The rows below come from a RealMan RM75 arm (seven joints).
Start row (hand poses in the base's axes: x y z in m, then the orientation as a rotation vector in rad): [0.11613 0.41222 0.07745 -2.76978 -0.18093 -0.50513]
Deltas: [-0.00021 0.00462 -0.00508 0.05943 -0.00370 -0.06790]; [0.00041 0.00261 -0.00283 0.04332 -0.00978 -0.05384]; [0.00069 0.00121 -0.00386 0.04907 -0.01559 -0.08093]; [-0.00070 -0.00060 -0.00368 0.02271 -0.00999 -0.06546]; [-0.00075 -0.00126 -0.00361 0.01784 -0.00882 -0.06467]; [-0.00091 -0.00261 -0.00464 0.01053 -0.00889 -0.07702]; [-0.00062 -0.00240 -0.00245 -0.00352 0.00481 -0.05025]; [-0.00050 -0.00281 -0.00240 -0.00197 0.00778 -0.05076]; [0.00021 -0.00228 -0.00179 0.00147 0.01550 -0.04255]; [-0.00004 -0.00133 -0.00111 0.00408 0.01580 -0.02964]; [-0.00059 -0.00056 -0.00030 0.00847 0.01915 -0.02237]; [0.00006 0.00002 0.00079 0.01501 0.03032 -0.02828]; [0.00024 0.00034 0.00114 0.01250 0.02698 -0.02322]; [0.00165 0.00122 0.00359 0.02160 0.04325 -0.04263]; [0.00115 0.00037 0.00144 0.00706 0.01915 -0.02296]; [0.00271 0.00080 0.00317 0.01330 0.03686 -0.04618]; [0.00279 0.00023 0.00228 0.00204 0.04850 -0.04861]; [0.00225 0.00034 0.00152 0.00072 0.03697 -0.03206]
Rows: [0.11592 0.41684 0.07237 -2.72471 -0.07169 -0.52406]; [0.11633 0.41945 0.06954 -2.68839 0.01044 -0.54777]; [0.11702 0.42066 0.06568 -2.64511 0.12724 -0.58536]; [0.11632 0.42006 0.06200 -2.62409 0.21695 -0.61481]; [0.11557 0.41880 0.05839 -2.60544 0.30425 -0.64303]; [0.11466 0.41619 0.05375 -2.59072 0.40581 -0.67713]; [0.11404 0.41379 0.05130 -2.59367 0.47307 -0.68938]; [0.11354 0.41098 0.04890 -2.59506 0.54259 -0.69710]; [0.11375 0.40870 0.04711 -2.59647 0.60449 -0.69054]; [0.11371 0.40737 0.04600 -2.59639 0.64979 -0.67799]; [0.11312 0.40681 0.04570 -2.59449 0.68710 -0.65661]; [0.11318 0.40683 0.04649 -2.59030 0.73662 -0.61949]; [0.11342 0.40717 0.04763 -2.58685 0.77772 -0.58609]; [0.11507 0.40839 0.05122 -2.57672 0.85046 -0.53288]; [0.11622 0.40876 0.05266 -2.57249 0.88776 -0.51170]; [0.11893 0.40956 0.05583 -2.56236 0.96186 -0.47123]; [0.12172 0.40979 0.05811 -2.56446 1.04299 -0.42293]; [0.12397 0.41013 0.05963 -2.56719 1.09823 -0.38464]
